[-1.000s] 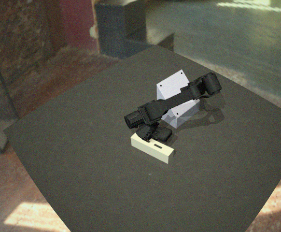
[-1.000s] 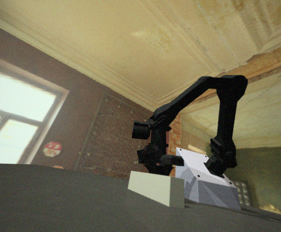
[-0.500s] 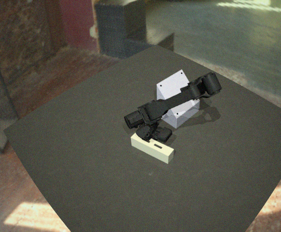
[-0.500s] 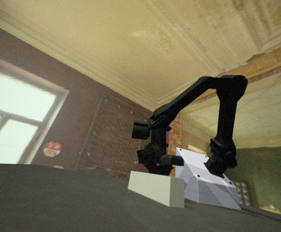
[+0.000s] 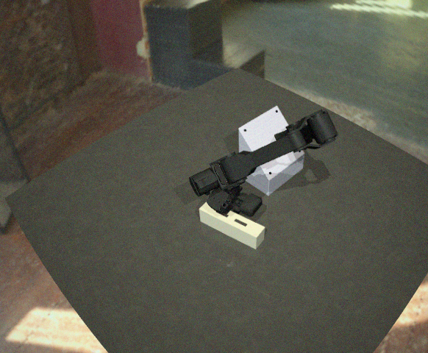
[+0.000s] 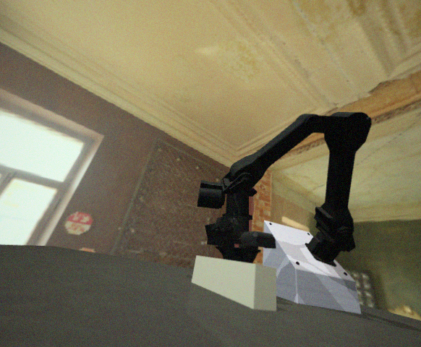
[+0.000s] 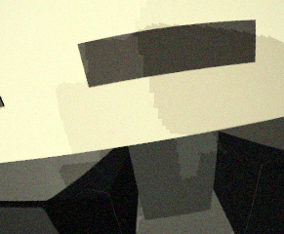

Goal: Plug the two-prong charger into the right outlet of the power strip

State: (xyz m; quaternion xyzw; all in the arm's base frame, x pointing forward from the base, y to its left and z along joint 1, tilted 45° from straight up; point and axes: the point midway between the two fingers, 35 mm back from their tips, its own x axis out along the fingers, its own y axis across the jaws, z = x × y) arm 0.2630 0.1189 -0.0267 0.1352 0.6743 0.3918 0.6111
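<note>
Right now my gripper tip is 20 mm short of the charger, 10 mm to the right of it and 10 mm below it.
</note>
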